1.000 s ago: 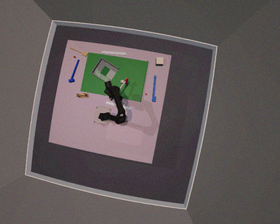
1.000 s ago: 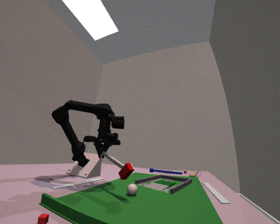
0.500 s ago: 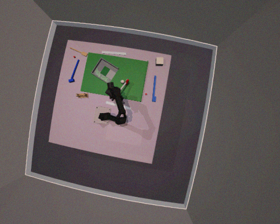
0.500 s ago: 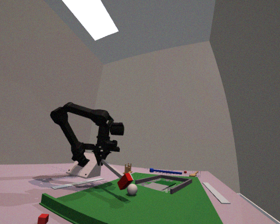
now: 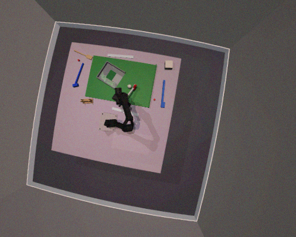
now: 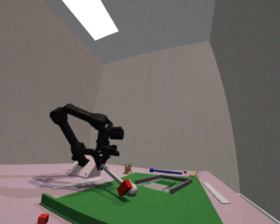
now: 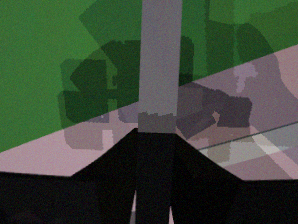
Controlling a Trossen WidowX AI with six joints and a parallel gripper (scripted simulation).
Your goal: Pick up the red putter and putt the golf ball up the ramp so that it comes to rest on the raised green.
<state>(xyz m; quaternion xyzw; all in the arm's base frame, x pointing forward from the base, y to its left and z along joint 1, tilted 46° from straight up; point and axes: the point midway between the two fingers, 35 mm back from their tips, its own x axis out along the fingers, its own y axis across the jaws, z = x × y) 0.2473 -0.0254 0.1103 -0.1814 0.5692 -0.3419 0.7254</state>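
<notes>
The red putter lies 90 mm ahead of my gripper tip and 20 mm to the right of it. Round my gripper tip: beige cube: 540 mm ahead, 340 mm to the right, 50 mm below; white golf ball: 190 mm ahead, 50 mm below; green mat: 230 mm ahead, 120 mm to the left, 70 mm below.
</notes>
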